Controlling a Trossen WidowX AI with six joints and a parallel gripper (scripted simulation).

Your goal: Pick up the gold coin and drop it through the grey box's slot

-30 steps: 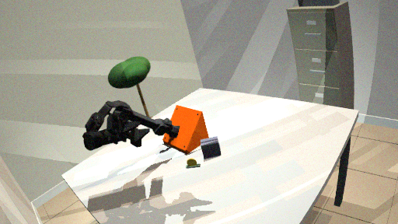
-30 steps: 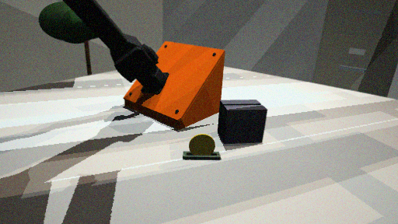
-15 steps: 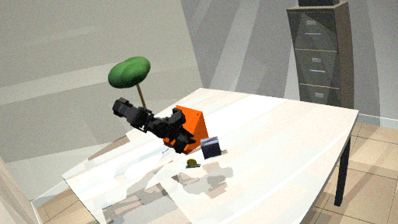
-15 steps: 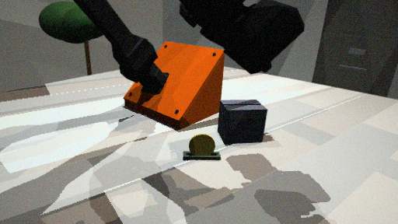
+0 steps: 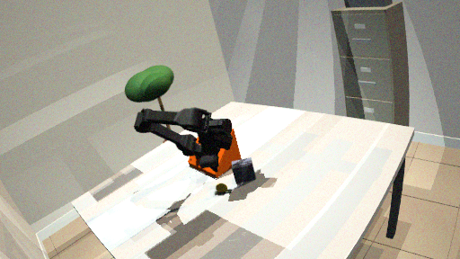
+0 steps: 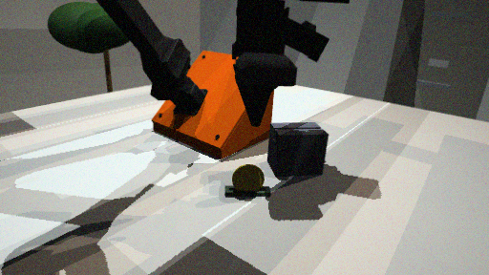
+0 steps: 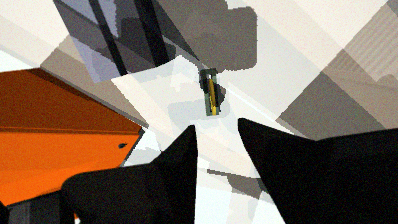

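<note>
My gripper tip is 10 mm to the left of the gold coin and 90 mm above it.
</note>
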